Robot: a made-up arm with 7 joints. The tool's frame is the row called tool. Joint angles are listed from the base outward.
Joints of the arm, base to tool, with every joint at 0 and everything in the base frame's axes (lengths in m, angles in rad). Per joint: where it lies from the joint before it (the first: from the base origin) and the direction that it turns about. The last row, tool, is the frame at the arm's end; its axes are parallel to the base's.
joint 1: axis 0 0.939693 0.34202 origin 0 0 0
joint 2: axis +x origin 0 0 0
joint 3: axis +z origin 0 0 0
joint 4: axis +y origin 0.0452 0 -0.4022
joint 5: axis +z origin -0.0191 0 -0.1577
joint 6: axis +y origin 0 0 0
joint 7: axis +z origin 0 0 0
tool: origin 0 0 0
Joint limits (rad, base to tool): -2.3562..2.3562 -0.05..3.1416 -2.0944..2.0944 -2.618..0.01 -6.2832..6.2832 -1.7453..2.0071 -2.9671..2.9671
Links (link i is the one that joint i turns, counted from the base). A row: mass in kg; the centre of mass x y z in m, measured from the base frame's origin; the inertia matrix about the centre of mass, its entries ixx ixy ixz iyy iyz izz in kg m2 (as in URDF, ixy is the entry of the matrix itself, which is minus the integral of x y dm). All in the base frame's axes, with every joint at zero. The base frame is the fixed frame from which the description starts. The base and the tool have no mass.
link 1: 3.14; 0.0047 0.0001 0.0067; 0.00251 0 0 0.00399 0.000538 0.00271
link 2: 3.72; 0.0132 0.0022 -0.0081; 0.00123 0 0 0.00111 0 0.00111
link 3: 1.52; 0.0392 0.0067 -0.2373; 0.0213 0 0.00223 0.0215 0 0.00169
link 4: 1.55; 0.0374 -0.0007 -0.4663; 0.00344 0 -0.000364 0.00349 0 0.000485
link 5: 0.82; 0.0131 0.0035 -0.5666; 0.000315 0 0 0.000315 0 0.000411
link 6: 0.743; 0.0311 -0.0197 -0.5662; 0.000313 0 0 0.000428 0 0.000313
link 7: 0.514; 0.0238 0.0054 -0.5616; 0.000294 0 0 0.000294 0 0.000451
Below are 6 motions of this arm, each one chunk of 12 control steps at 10 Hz.
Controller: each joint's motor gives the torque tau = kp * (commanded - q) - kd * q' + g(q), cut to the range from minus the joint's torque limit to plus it. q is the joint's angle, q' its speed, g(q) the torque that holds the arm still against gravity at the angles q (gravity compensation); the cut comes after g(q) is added. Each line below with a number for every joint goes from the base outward.
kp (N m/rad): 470 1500 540 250 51 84 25
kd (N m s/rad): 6.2 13 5.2 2.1 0.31 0.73 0.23
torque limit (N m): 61 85 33 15 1.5 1.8 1.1
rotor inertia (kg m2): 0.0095 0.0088 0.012 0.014 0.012 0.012 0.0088
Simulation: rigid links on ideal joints. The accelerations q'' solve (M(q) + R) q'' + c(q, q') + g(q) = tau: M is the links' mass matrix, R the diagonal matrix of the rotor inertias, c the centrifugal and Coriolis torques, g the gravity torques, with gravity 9.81 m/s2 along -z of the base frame. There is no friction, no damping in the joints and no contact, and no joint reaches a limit. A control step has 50 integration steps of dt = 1/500 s. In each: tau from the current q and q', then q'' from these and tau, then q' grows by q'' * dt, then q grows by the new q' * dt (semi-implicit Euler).
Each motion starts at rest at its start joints. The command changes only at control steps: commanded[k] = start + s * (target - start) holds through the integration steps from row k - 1 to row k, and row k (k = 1, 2, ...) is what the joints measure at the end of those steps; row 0 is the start. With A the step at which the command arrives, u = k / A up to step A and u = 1 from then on. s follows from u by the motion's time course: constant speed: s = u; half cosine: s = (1 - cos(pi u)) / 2; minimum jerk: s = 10 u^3 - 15 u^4 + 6 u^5; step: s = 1 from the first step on.
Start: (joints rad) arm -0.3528 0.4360 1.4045 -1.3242 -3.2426 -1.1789 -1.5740
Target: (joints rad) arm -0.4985 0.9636 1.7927 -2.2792 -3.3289 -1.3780 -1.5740
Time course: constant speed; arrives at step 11
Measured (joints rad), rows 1 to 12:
1: -0.3668 0.5110 1.4425 -1.4467 -3.2586 -1.1949 -1.5727
2: -0.3805 0.5486 1.4760 -1.5151 -3.2642 -1.2135 -1.5731
3: -0.3917 0.5977 1.5114 -1.6022 -3.2720 -1.2313 -1.5728
4: -0.4055 0.6467 1.5458 -1.6901 -3.2806 -1.2492 -1.5725
5: -0.4174 0.6917 1.5809 -1.7716 -3.2879 -1.2674 -1.5725
6: -0.4304 0.7392 1.6155 -1.8575 -3.2961 -1.2854 -1.5722
7: -0.4429 0.7855 1.6506 -1.9415 -3.3039 -1.3036 -1.5720
8: -0.4559 0.8313 1.6856 -2.0248 -3.3115 -1.3218 -1.5717
9: -0.4688 0.8769 1.7210 -2.1076 -3.3188 -1.3400 -1.5715
10: -0.4822 0.9221 1.7565 -2.1896 -3.3257 -1.3585 -1.5712
11: -0.4959 0.9671 1.7922 -2.2710 -3.3322 -1.3770 -1.5710
12: -0.4986 0.9674 1.7914 -2.2800 -3.3321 -1.3775 -1.5728

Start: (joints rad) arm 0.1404 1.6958 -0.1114 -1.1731 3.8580 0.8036 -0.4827
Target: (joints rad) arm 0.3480 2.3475 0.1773 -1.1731 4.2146 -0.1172 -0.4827
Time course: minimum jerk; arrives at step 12
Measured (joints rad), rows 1 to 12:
1: 0.1401 1.7003 -0.1088 -1.1733 3.8596 0.7991 -0.4827
2: 0.1406 1.7254 -0.0952 -1.1742 3.8692 0.7720 -0.4827
3: 0.1487 1.7757 -0.0700 -1.1746 3.8912 0.7126 -0.4827
4: 0.1649 1.8512 -0.0337 -1.1734 3.9265 0.6217 -0.4818
5: 0.1890 1.9447 0.0095 -1.1702 3.9736 0.4619 -0.4799
6: 0.2179 2.0461 0.0554 -1.1677 4.0264 0.2956 -0.4778
7: 0.2510 2.1439 0.0981 -1.1690 4.0769 0.2111 -0.4763
8: 0.2856 2.2298 0.1341 -1.1751 4.1216 0.0657 -0.4758
9: 0.3170 2.2951 0.1604 -1.1822 4.1583 -0.0241 -0.4766
10: 0.3377 2.3339 0.1748 -1.1829 4.1856 -0.0771 -0.4786
11: 0.3467 2.3476 0.1785 -1.1778 4.2029 -0.1110 -0.4809
12: 0.3485 2.3473 0.1771 -1.1736 4.2114 -0.1172 -0.4822

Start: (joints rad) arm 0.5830 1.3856 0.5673 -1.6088 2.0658 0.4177 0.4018
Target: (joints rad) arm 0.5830 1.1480 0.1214 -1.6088 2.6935 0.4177 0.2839
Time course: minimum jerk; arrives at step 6
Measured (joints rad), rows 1 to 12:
1: 0.5882 1.3736 0.5487 -1.6053 2.0797 0.4179 0.3987
2: 0.6066 1.3199 0.4606 -1.5972 2.2028 0.4184 0.3851
3: 0.6051 1.2423 0.3184 -1.6089 2.4396 0.4197 0.3497
4: 0.5924 1.1742 0.1879 -1.6208 2.5829 0.4200 0.3131
5: 0.5856 1.1423 0.1212 -1.6198 2.7085 0.4194 0.2869
6: 0.5798 1.1472 0.1204 -1.6135 2.6892 0.4182 0.2781
7: 0.5853 1.1488 0.1224 -1.6076 2.6920 0.4176 0.2819
8: 0.5824 1.1480 0.1213 -1.6091 2.6927 0.4177 0.2840
9: 0.5831 1.1478 0.1212 -1.6089 2.6931 0.4177 0.2841
10: 0.5830 1.1481 0.1215 -1.6088 2.6934 0.4177 0.2839
11: 0.5830 1.1480 0.1214 -1.6088 2.6935 0.4177 0.2839
12: 0.5830 1.1480 0.1214 -1.6088 2.6935 0.4177 0.2839

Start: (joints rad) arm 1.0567 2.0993 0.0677 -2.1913 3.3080 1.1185 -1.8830
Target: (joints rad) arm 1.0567 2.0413 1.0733 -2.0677 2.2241 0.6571 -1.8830
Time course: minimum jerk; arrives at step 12
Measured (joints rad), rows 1 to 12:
1: 1.0561 2.0994 0.0733 -2.1908 3.3042 1.1162 -1.8832
2: 1.0533 2.0993 0.1061 -2.1879 3.2804 1.1025 -1.8843
3: 1.0497 2.0976 0.1773 -2.1817 3.1981 1.0718 -1.8870
4: 1.0455 2.0939 0.2876 -2.1694 3.0070 1.0237 -1.8881
5: 1.0436 2.0874 0.4268 -2.1515 2.9461 0.9618 -1.8877
6: 1.0428 2.0804 0.5819 -2.1331 2.6560 0.8926 -1.8886
7: 1.0452 2.0721 0.7345 -2.1126 2.6262 0.8222 -1.8860
8: 1.0482 2.0636 0.8692 -2.0958 2.3362 0.7582 -1.8888
9: 1.0499 2.0554 0.9745 -2.0810 2.3401 0.7071 -1.8842
10: 1.0539 2.0474 1.0395 -2.0716 2.2728 0.6743 -1.8859
11: 1.0553 2.0432 1.0690 -2.0675 2.2339 0.6596 -1.8864
12: 1.0568 2.0413 1.0732 -2.0669 2.2262 0.6571 -1.8842

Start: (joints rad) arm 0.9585 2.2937 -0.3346 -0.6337 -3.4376 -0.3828 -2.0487
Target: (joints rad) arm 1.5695 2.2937 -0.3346 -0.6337 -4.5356 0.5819 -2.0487
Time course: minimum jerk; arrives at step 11
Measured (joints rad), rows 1 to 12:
1: 0.9631 2.2932 -0.3348 -0.6343 -3.4429 -0.3766 -2.0489
2: 0.9891 2.2913 -0.3355 -0.6370 -3.4761 -0.3402 -2.0504
3: 1.0437 2.2901 -0.3362 -0.6405 -3.6332 -0.2641 -2.0543
4: 1.1245 2.2890 -0.3366 -0.6438 -3.7798 -0.1287 -2.0544
5: 1.2226 2.2886 -0.3367 -0.6454 -3.9627 0.0975 -2.0550
6: 1.3269 2.2881 -0.3368 -0.6459 -4.1481 0.1759 -2.0560
7: 1.4228 2.2889 -0.3365 -0.6451 -4.2981 0.3745 -2.0562
8: 1.4985 2.2906 -0.3358 -0.6424 -4.4439 0.4729 -2.0550
9: 1.5472 2.2915 -0.3350 -0.6401 -4.4772 0.5332 -2.0524
10: 1.5674 2.2931 -0.3345 -0.6362 -4.5193 0.5739 -2.0518
11: 1.5697 2.2939 -0.3344 -0.6341 -4.5312 0.5818 -2.0500
12: 1.5695 2.2936 -0.3347 -0.6337 -4.5347 0.5819 -2.0490

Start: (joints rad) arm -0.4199 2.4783 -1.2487 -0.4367 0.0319 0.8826 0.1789
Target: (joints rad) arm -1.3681 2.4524 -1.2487 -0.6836 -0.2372 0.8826 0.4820
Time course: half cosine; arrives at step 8
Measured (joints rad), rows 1 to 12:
1: -0.4598 2.4773 -1.2495 -0.4455 0.0270 0.8826 0.1909
2: -0.5702 2.4751 -1.2512 -0.4703 0.0099 0.8828 0.2257
3: -0.7287 2.4714 -1.2525 -0.5089 -0.0147 0.8829 0.2773
4: -0.9106 2.4669 -1.2528 -0.5558 -0.0692 0.8830 0.3380
5: -1.0892 2.4619 -1.2521 -0.6043 -0.1280 0.8829 0.3970
6: -1.2388 2.4572 -1.2509 -0.6460 -0.1715 0.8827 0.4442
7: -1.3380 2.4536 -1.2501 -0.6740 -0.2047 0.8826 0.4753
8: -1.3712 2.4521 -1.2498 -0.6836 -0.2237 0.8825 0.4851
9: -1.3689 2.4523 -1.2491 -0.6833 -0.2324 0.8826 0.4828
10: -1.3680 2.4524 -1.2487 -0.6836 -0.2360 0.8826 0.4816
11: -1.3680 2.4524 -1.2487 -0.6836 -0.2369 0.8826 0.4818
12: -1.3681 2.4524 -1.2487 -0.6836 -0.2371 0.8826 0.4820

